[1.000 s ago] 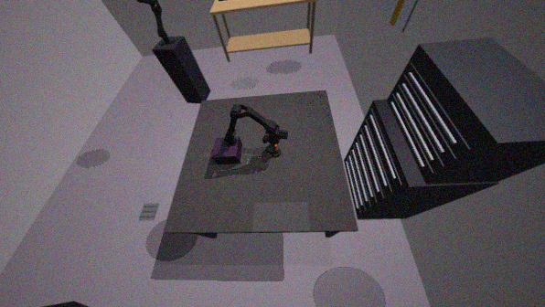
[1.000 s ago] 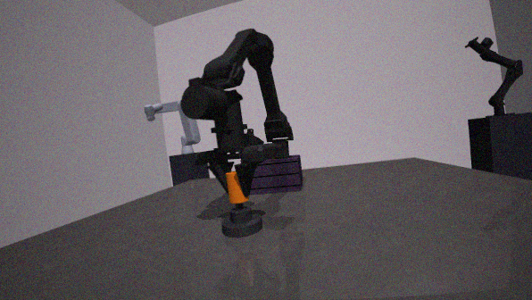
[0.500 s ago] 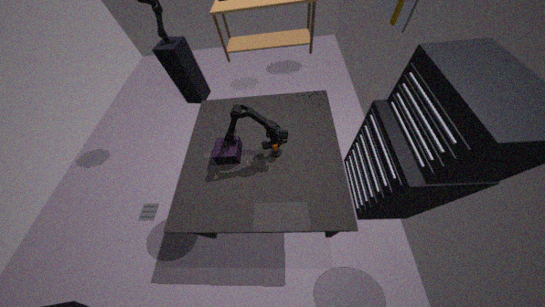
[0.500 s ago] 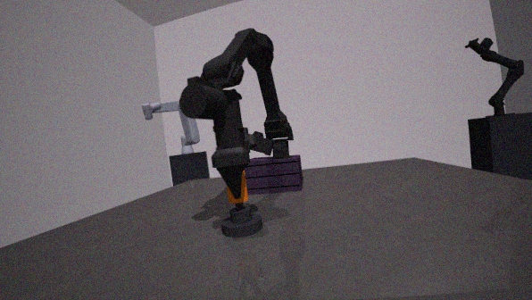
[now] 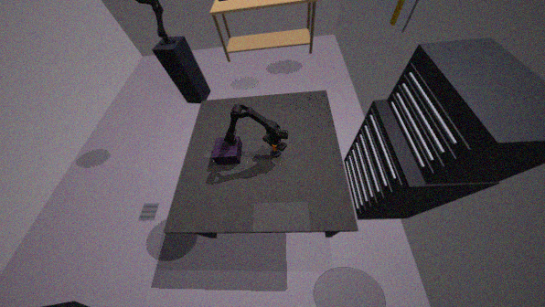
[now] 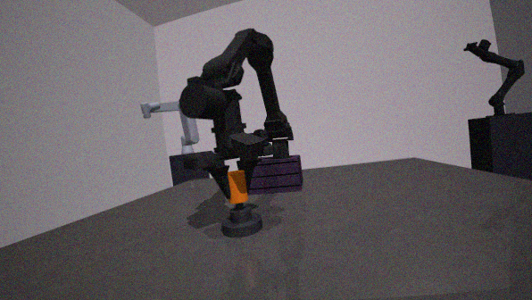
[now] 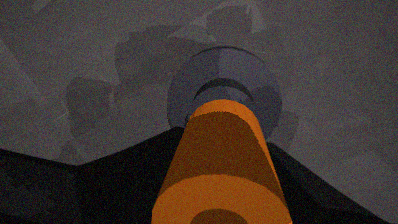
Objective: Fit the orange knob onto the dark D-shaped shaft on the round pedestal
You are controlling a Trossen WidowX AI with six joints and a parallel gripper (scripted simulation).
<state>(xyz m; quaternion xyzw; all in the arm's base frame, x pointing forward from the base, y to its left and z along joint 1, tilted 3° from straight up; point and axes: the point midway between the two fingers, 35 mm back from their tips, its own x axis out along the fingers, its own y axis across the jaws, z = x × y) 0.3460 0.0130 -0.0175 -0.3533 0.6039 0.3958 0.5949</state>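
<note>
The orange knob is 2 cm above my gripper tip. Round my gripper tip: D-shaped shaft (4 cm below).
</note>
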